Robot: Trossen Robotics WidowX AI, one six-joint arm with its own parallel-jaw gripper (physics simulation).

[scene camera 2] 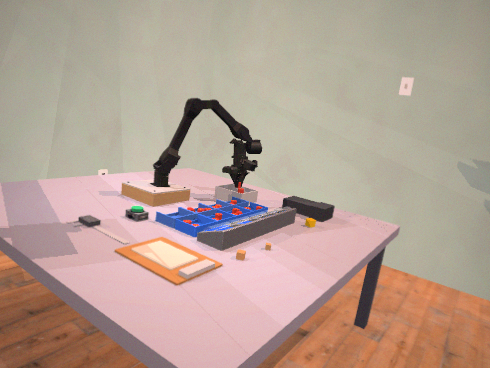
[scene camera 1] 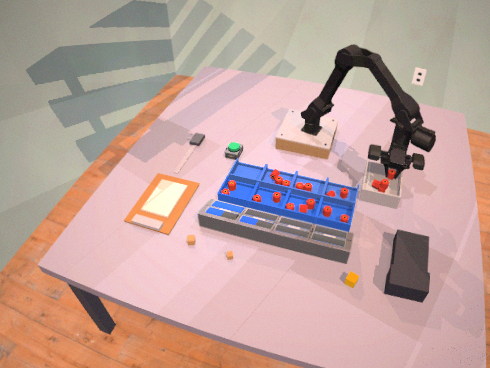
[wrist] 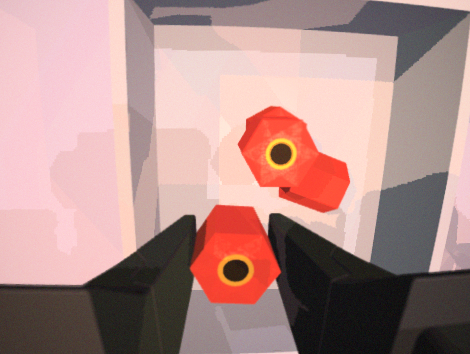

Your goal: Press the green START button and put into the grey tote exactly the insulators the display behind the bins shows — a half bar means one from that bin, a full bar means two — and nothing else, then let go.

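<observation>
My gripper (scene camera 1: pixel 393 175) (scene camera 2: pixel 239 184) (wrist: pixel 232 225) is shut on a red insulator (wrist: pixel 235 240) and holds it upright over the inside of the grey tote (scene camera 1: pixel 380 198) (scene camera 2: pixel 226 194) (wrist: pixel 116 165). In the wrist view, one upright red insulator (wrist: pixel 276 132) and one tilted or lying red insulator (wrist: pixel 322 182) touch each other in the tote, just beyond the fingers. The green START button (scene camera 1: pixel 234 146) (scene camera 2: pixel 137 209) stands left of the blue bins (scene camera 1: pixel 247 172) (scene camera 2: pixel 175 218), which hold several red insulators. The display (scene camera 1: pixel 275 241) (scene camera 2: pixel 260 231) shows blue bars in its left windows; its right windows look grey.
A black block (scene camera 1: pixel 409 265) (scene camera 2: pixel 307 208) lies to the right of the display. A yellow cube (scene camera 1: pixel 352 279) (scene camera 2: pixel 310 222) and two small orange cubes (scene camera 1: pixel 191 240) (scene camera 1: pixel 229 255) lie in front. An orange clipboard (scene camera 1: pixel 190 192) (scene camera 2: pixel 125 250) lies left of the bins.
</observation>
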